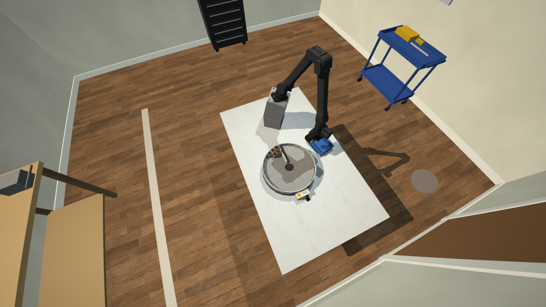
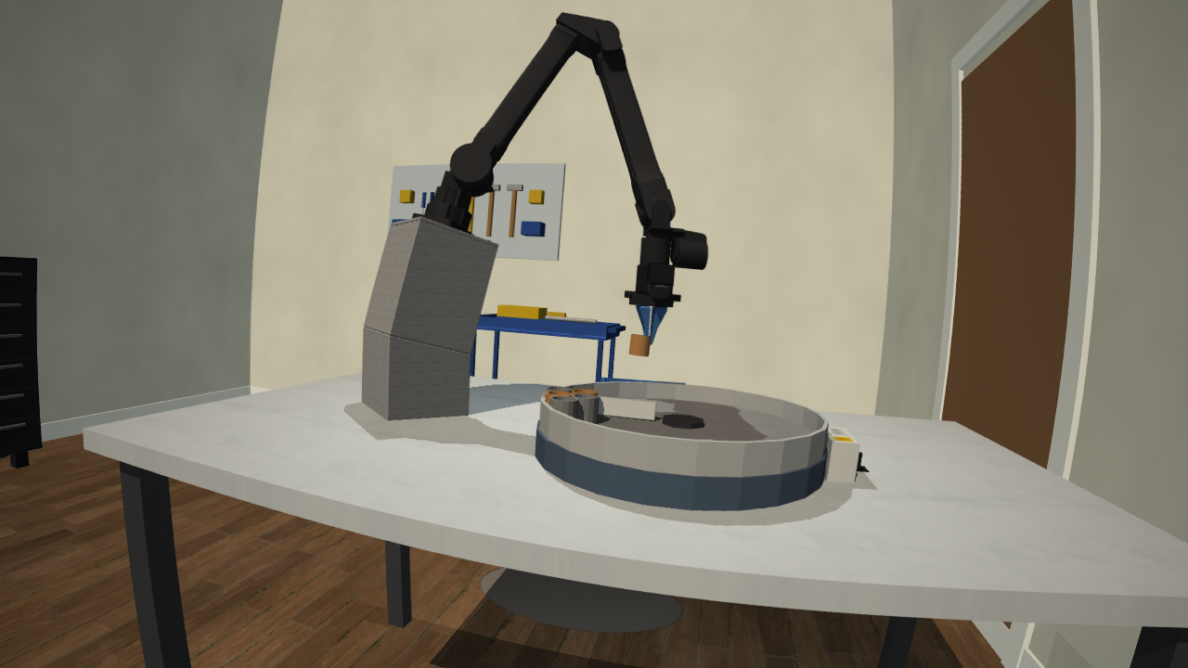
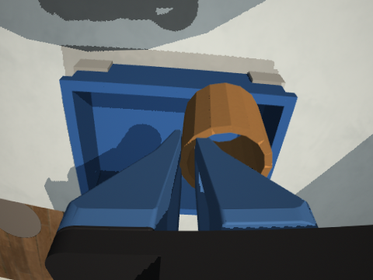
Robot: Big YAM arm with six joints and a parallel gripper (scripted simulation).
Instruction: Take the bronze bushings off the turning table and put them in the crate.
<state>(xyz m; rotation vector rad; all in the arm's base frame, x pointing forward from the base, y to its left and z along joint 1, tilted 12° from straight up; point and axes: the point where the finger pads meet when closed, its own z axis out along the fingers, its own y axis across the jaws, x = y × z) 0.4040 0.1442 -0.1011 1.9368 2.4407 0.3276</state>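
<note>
The blue crate lies 130 mm below my hand, 90 mm to the left of it and 10 mm behind it. Also, from my hand: round grey turning table (260 mm to the right, 100 mm below, 90 mm ahead).
</note>
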